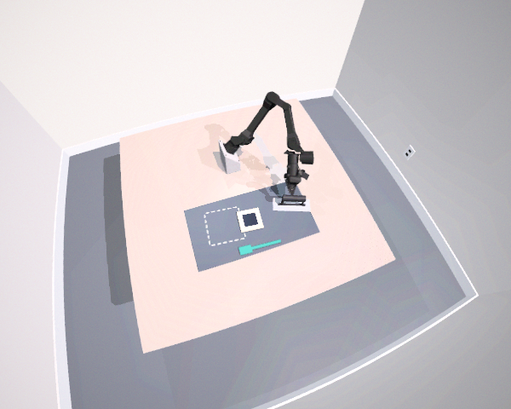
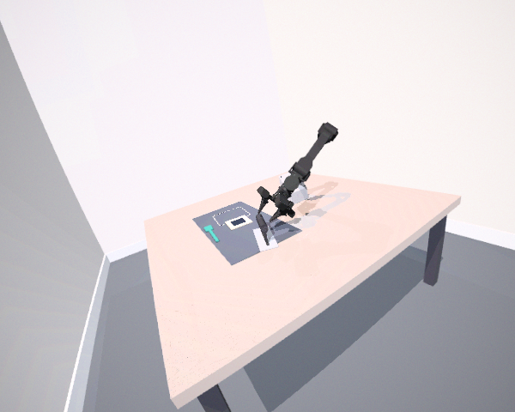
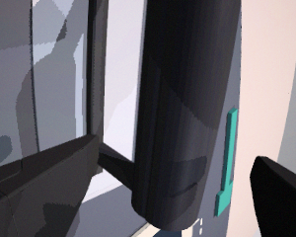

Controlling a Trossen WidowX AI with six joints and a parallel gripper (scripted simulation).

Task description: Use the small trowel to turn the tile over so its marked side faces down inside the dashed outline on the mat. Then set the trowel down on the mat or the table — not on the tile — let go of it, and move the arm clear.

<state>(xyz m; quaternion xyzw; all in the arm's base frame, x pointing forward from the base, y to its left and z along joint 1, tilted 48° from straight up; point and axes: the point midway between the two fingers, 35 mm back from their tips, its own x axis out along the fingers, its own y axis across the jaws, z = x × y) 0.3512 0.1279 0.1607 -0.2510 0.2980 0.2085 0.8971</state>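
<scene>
Now: gripper tip 10 mm short of the tile, 230 mm to the left of it and 80 mm above it. The rest, counted from my gripper tip: teal trowel 160 mm ahead, 270 mm to the right, 80 mm below; mat 20 mm ahead, 230 mm to the right, 100 mm below.
</scene>
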